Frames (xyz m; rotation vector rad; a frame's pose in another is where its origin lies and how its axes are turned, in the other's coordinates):
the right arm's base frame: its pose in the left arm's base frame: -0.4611 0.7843 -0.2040 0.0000 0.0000 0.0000
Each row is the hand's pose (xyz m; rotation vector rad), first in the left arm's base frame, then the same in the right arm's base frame.
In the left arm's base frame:
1: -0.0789 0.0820 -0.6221 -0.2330 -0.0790 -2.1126
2: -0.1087 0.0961 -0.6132 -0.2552 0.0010 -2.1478
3: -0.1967 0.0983 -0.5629 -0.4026 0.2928 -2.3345
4: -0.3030 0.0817 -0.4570 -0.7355 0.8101 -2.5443
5: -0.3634 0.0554 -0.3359 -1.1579 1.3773 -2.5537
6: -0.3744 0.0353 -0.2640 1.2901 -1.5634 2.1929
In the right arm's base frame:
1: 0.3822 -0.7023 -0.4181 -0.2330 -0.0790 -2.1126
2: 0.3524 -0.6882 -0.4092 -0.2552 0.0010 -2.1478
3: 0.2644 -0.6860 -0.3589 -0.4026 0.2928 -2.3345
4: 0.1581 -0.7026 -0.2530 -0.7355 0.8101 -2.5443
5: 0.0977 -0.7289 -0.1319 -1.1579 1.3773 -2.5537
6: 0.0867 -0.7490 -0.0600 1.2901 -1.5634 2.1929

